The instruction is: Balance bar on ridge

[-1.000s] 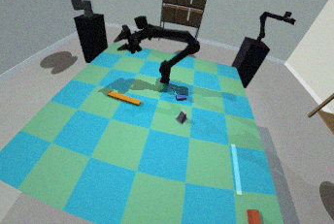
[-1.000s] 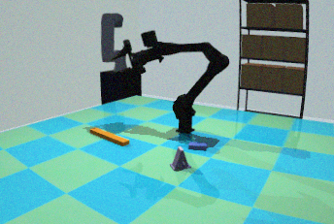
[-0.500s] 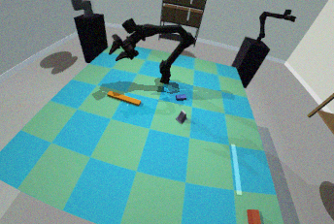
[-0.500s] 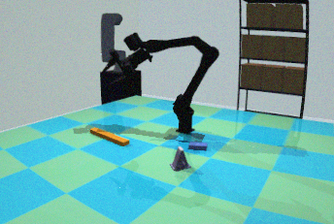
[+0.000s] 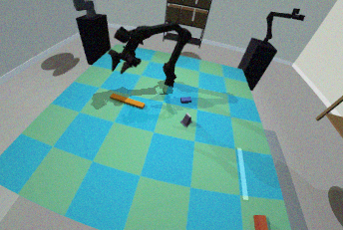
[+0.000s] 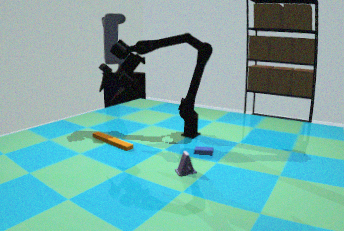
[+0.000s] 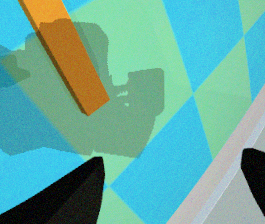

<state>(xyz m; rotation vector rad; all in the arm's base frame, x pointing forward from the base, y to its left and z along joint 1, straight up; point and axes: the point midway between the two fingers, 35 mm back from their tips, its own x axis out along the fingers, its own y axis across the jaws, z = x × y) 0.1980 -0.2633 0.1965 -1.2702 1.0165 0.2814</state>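
The orange bar lies 160 mm below my gripper tip, 70 mm to the left of it and 40 mm ahead of it. Round my gripper tip: red block: 780 mm to the left, 520 mm ahead, 150 mm below; small blue block: 410 mm to the left, 160 mm below, 70 mm behind; purple ridge: 430 mm to the left, 140 mm below, 90 mm ahead.
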